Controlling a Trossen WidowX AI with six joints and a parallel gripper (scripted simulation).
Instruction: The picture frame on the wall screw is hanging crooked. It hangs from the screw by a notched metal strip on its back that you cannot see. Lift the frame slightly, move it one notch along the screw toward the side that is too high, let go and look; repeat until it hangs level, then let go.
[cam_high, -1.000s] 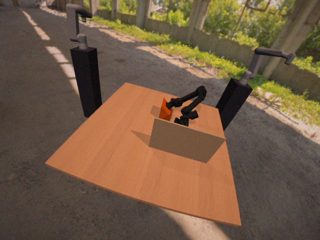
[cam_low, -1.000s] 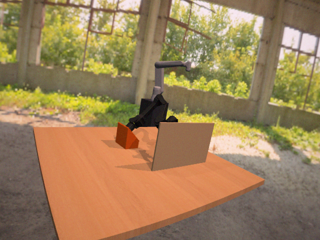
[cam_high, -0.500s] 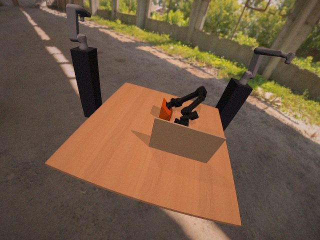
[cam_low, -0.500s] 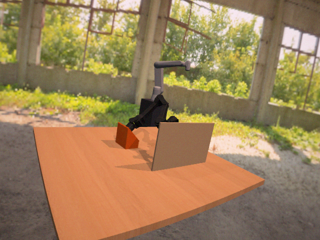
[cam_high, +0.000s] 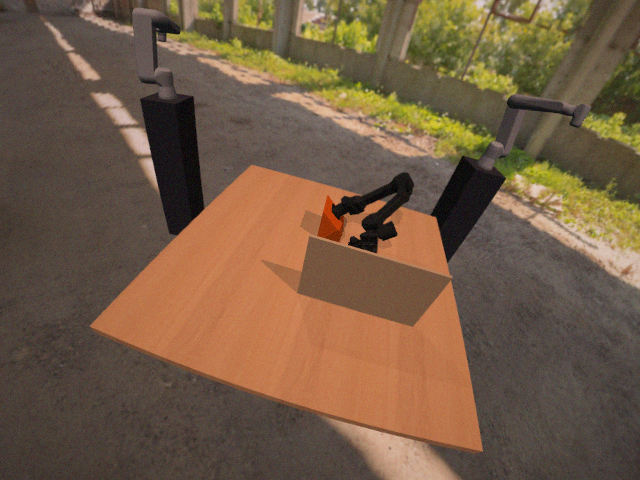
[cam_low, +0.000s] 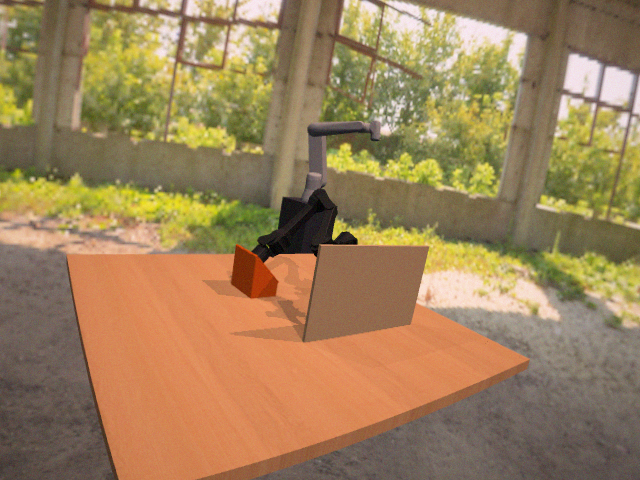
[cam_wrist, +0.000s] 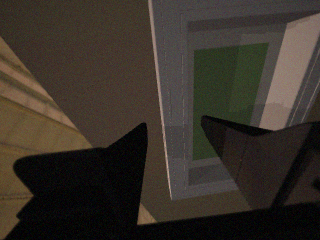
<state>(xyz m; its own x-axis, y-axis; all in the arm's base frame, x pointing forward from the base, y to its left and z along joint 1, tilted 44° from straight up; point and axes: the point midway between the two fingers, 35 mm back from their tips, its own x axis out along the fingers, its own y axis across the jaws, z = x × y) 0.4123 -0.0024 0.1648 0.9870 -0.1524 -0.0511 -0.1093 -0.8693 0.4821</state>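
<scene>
My gripper tip is now 1 cm short of the picture frame, 1 cm to the right of it and 5 cm above it. Round my gripper tip: wall panel 2 cm ahead, 2 cm to the left, 5 cm below.
</scene>
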